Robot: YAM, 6 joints.
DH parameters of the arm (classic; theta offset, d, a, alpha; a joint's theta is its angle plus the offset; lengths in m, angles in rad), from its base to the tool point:
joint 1: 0 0.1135 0.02 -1.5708
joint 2: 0 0 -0.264 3.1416
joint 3: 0.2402 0 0.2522 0
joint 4: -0.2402 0 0.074 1.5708
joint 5: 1.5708 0 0 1.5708
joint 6: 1.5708 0.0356 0 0
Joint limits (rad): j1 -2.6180..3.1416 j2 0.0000..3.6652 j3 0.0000..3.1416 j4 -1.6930..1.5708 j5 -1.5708..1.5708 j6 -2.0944..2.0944
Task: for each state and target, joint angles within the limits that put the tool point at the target. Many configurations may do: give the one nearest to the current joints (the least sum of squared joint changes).
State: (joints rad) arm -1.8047 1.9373 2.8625 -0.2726 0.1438 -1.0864
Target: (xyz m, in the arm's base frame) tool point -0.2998 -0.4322 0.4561
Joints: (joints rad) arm -2.1669 2.3760 2.7387 -0.2097 0.1533 -1.0864
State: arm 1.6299 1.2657 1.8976 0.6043 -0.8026 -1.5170
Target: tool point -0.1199 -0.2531 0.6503
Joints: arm 1.1954 0.9412 2.6155 0.4979 -0.5544 -1.5170
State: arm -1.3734 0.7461 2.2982 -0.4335 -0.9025 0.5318
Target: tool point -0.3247 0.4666 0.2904
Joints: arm -0.9247 0.2130 2.8441 -0.0428 -0.6551 0.5318
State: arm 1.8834 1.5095 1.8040 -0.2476 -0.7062 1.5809
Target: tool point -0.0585 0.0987 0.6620
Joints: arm 1.9064 1.2360 2.1317 -0.1278 -0.6928 1.5809
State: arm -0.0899 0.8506 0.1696 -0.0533 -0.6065 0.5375
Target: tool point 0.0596 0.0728 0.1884
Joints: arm 0.5764 0.1958 0.2208 -0.4883 -0.9310 0.5375
